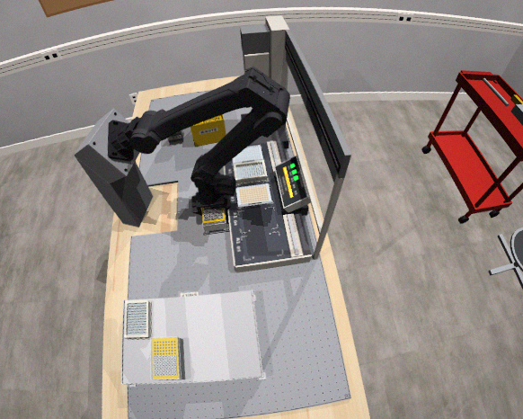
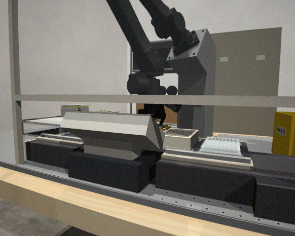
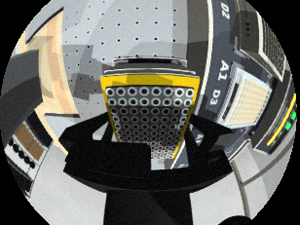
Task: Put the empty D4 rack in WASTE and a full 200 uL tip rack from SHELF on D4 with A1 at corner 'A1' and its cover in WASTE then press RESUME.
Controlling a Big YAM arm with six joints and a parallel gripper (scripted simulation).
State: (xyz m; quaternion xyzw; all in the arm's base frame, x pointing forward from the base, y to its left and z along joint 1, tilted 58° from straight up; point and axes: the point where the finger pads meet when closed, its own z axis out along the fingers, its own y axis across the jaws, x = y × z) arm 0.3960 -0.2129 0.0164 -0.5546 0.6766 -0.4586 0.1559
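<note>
The black spare nest lies 40 mm below my hand. The rest, counted from my hand: reservoir: 210 mm ahead, 50 mm to the left, 20 mm above; tan plate: 160 mm ahead, 50 mm to the right, 20 mm above; clear plate: 260 mm ahead, 140 mm to the left, 20 mm above.
</note>
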